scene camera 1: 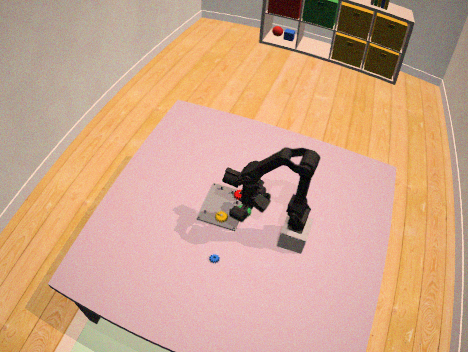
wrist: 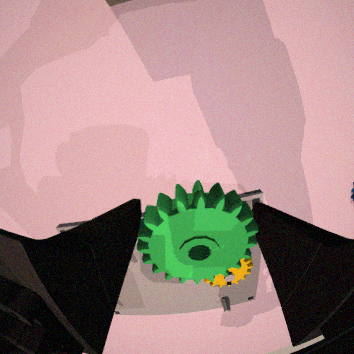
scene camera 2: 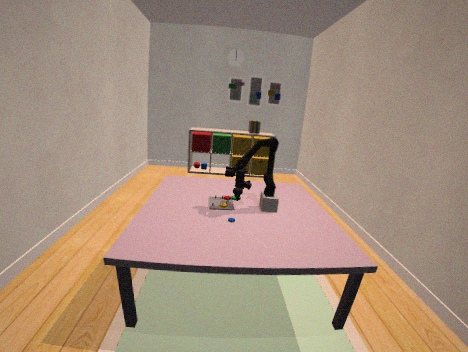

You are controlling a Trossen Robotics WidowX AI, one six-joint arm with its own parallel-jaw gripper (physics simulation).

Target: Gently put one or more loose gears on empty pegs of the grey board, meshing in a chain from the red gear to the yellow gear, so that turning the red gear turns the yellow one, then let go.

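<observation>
My gripper is shut on the green gear, gripping it by its toothed rim at both sides. In the wrist view the gear is over the grey board and hides much of it. The yellow gear sits on the board near its front edge, partly behind the green gear in the wrist view. The red gear sits on the board's far side, partly covered by the arm in scene camera 1. A peg stands near the yellow gear.
A small blue gear lies on the pink table in front of the board. The arm's grey base block stands to the right of the board. A shelf unit stands by the back wall.
</observation>
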